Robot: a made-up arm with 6 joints. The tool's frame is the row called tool.
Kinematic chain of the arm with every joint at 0, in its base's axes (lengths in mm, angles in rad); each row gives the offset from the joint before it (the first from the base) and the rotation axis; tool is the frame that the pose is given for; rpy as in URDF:
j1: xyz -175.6 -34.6 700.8 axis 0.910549 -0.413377 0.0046
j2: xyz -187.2 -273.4 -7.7 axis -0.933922 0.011 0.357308
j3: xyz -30.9 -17 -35.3 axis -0.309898 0.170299 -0.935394
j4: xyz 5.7 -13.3 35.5 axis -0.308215 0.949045 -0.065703
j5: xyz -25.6 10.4 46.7 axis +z
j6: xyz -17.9 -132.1 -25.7 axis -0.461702 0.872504 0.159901
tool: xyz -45.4 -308 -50 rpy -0.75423 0.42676 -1.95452
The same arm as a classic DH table. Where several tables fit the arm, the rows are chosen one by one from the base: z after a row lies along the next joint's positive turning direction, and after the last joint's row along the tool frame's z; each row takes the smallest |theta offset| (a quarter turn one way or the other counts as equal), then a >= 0, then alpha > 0; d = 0 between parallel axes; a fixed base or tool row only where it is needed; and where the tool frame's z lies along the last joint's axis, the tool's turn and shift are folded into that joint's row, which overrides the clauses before.
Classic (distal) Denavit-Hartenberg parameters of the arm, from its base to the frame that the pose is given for. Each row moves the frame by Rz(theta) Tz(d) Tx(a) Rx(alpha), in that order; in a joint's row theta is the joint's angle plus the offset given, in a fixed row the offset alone. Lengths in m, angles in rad.
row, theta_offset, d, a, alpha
base (fixed), 1.1446, 0.7015, -0.1041, 1.5662
j1, 0.8055, 0.1736, -0.2314, -2.593
j2, 0.7147, 0.4592, -0.0244, -1.6137
j3, 1.2612, 0.0049, -0.0075, 1.2465
j4, -0.2583, 0.0124, -0.0211, 1.6365
j5, 0.1727, 0.0397, -0.0776, -1.4102
j6, 0.2671, -0.409, -0.1752, 2.2176
tool (fixed), -2.1997, -0.0721, 0, 0

